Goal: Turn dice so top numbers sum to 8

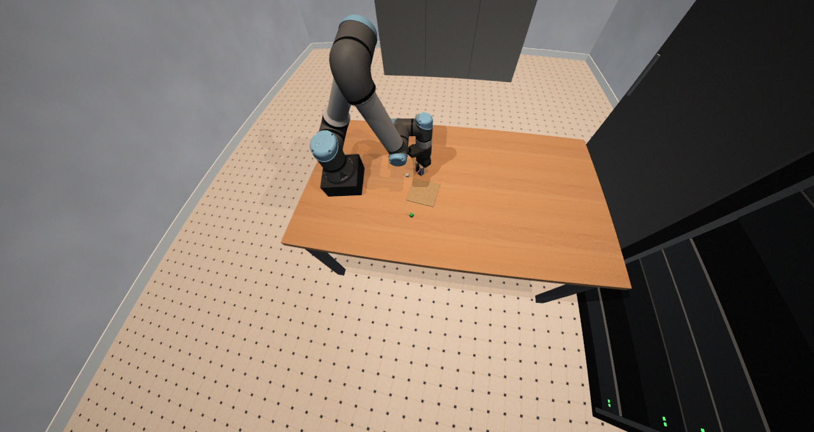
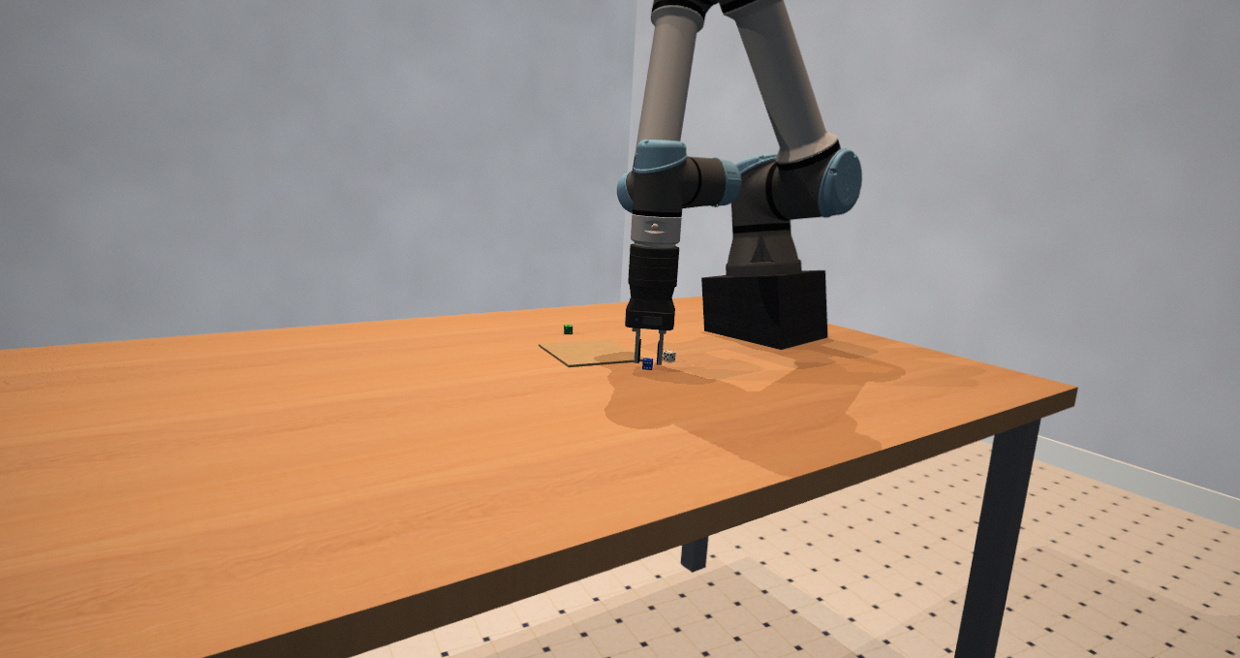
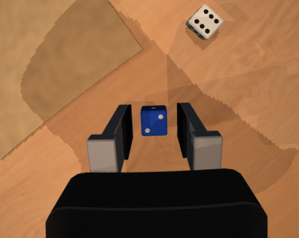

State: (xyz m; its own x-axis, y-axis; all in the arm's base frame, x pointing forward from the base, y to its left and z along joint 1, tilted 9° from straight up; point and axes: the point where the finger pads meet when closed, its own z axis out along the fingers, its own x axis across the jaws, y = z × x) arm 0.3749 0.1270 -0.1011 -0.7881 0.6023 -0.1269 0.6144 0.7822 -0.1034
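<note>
Now: the blue die 20 mm below my hand. From my hand the other things lie so: white die 60 mm behind, 30 mm to the right, 20 mm below; green die 260 mm to the right, 20 mm below, 10 mm ahead; mat 110 mm to the right, 40 mm ahead, 30 mm below.
</note>
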